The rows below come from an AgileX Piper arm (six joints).
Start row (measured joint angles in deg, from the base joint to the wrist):
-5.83 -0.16 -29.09 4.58 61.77 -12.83
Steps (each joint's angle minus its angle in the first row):
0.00 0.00 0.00 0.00 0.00 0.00
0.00 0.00 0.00 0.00 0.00 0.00
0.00 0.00 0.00 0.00 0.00 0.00
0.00 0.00 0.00 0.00 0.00 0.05
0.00 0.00 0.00 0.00 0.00 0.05
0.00 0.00 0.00 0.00 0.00 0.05
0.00 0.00 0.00 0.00 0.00 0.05
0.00 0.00 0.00 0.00 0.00 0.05
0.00 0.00 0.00 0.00 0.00 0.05
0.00 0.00 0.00 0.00 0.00 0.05
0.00 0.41 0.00 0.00 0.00 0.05
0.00 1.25 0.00 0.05 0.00 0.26
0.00 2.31 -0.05 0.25 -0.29 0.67
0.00 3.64 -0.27 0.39 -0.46 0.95
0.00 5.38 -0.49 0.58 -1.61 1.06
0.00 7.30 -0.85 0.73 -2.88 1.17
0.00 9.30 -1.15 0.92 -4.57 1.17
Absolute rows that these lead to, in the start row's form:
-5.83 -0.16 -29.09 4.58 61.77 -12.83
-5.83 -0.16 -29.09 4.58 61.77 -12.83
-5.83 -0.16 -29.09 4.58 61.77 -12.83
-5.83 -0.16 -29.09 4.58 61.77 -12.78
-5.83 -0.16 -29.09 4.58 61.77 -12.78
-5.83 -0.16 -29.09 4.58 61.77 -12.78
-5.83 -0.16 -29.09 4.58 61.77 -12.78
-5.83 -0.16 -29.09 4.58 61.77 -12.78
-5.83 -0.16 -29.09 4.58 61.77 -12.78
-5.83 -0.16 -29.09 4.58 61.77 -12.78
-5.83 0.25 -29.09 4.58 61.77 -12.78
-5.83 1.09 -29.09 4.63 61.77 -12.57
-5.83 2.15 -29.14 4.83 61.48 -12.16
-5.83 3.48 -29.36 4.97 61.31 -11.88
-5.83 5.22 -29.58 5.16 60.16 -11.77
-5.83 7.14 -29.94 5.31 58.89 -11.66
-5.83 9.14 -30.24 5.50 57.20 -11.66

